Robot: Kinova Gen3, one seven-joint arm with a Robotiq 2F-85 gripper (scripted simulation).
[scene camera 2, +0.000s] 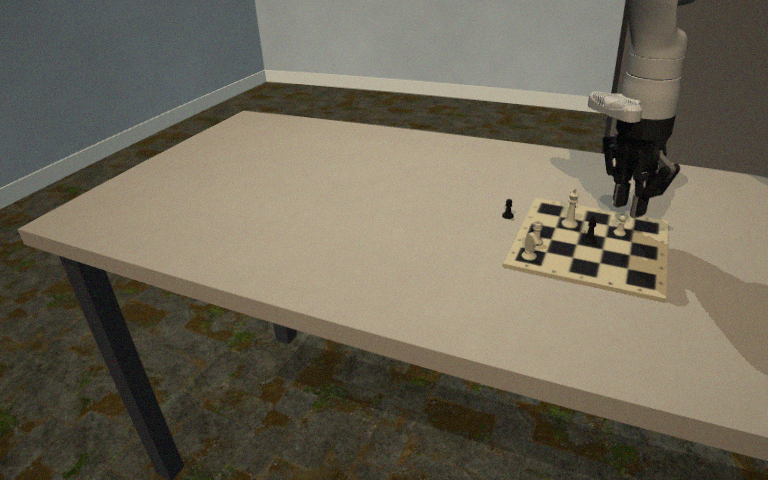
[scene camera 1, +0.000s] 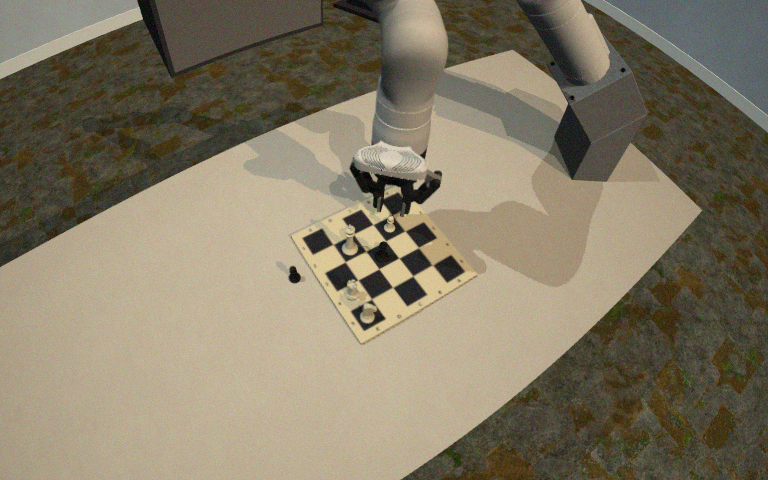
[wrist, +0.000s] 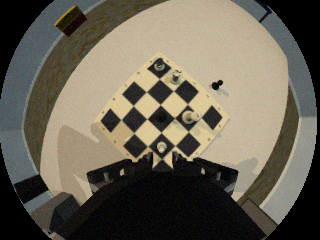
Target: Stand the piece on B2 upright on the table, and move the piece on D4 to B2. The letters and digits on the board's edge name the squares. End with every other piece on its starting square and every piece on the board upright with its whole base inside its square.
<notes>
The pictures show: the gripper and a chessboard.
The gripper also shows in scene camera 1 and in the wrist view.
</notes>
